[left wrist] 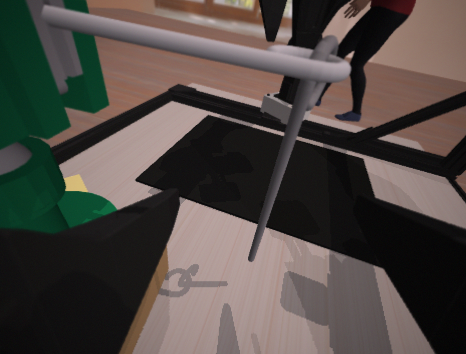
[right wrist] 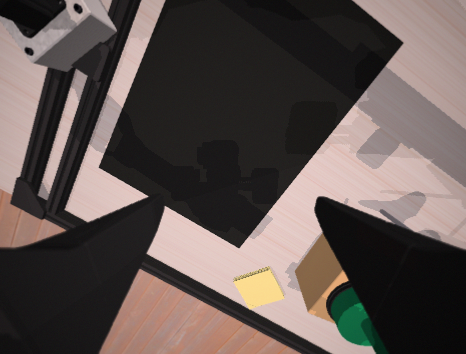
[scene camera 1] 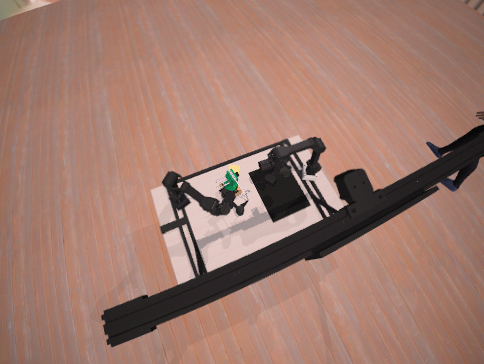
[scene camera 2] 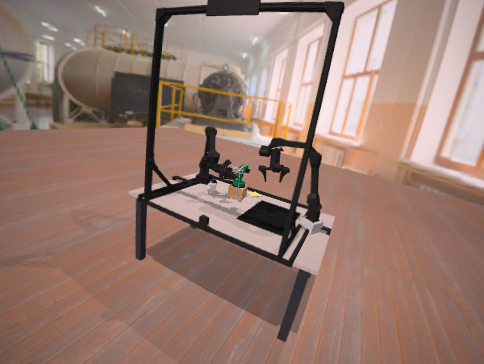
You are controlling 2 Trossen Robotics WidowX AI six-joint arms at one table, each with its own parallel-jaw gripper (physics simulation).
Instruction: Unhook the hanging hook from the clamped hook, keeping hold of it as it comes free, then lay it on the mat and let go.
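Frame: origin at the left arm's base, x ahead, y left, z up, level; millimetres.
Seen in the pictures: left gripper, between the fingertips: (left wrist: 265,199) (scene camera 1: 243,195) (scene camera 2: 236,178); right gripper, between the fingertips: (right wrist: 240,202) (scene camera 1: 275,174) (scene camera 2: 272,182); left arm's base, origin of its link: (scene camera 1: 178,199) (scene camera 2: 203,174); right arm's base, origin of its link: (left wrist: 289,98) (scene camera 1: 310,171) (scene camera 2: 312,219).
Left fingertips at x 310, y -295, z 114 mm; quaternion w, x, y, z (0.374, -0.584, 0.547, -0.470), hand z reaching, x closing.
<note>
Offsets run from my left fingertips to a thing's top centre. "spot": to the spot under its first point. Level surfaces: height alone.
The clamped hook @(spot: 62 mm up, 3 mm ahead, 37 mm left) (left wrist: 200,45) is a light grey rod jutting from the green vise @(spot: 44 mm up, 1 mm back, 92 mm left) (left wrist: 30,80) (scene camera 2: 240,182) (right wrist: 356,320). The darker grey hanging hook @(70 mm up, 31 mm ahead, 17 mm right) (left wrist: 280,172) is looped through its curl and hangs down at a slant in the left wrist view. My left gripper (left wrist: 265,199) is open, and the hanging hook's shaft shows between its spread fingers, held by neither. My right gripper (right wrist: 240,202) (scene camera 2: 273,179) is open and empty, raised above the table near the mat's far edge. The black mat @(169 mm down) (scene camera 1: 285,202) (scene camera 2: 260,215) (left wrist: 225,150) (right wrist: 200,75) lies flat on the table.
The vise stands on a wooden block @(89 mm down, 4 mm ahead, 129 mm left) (scene camera 2: 237,192) (right wrist: 317,272). A yellow notepad @(162 mm down, 124 mm ahead, 234 mm left) (right wrist: 258,288) (scene camera 2: 254,194) (left wrist: 76,183) lies near it at the table's far side. Black frame bars run along the table edges, and a person (left wrist: 370,55) stands beyond the table.
</note>
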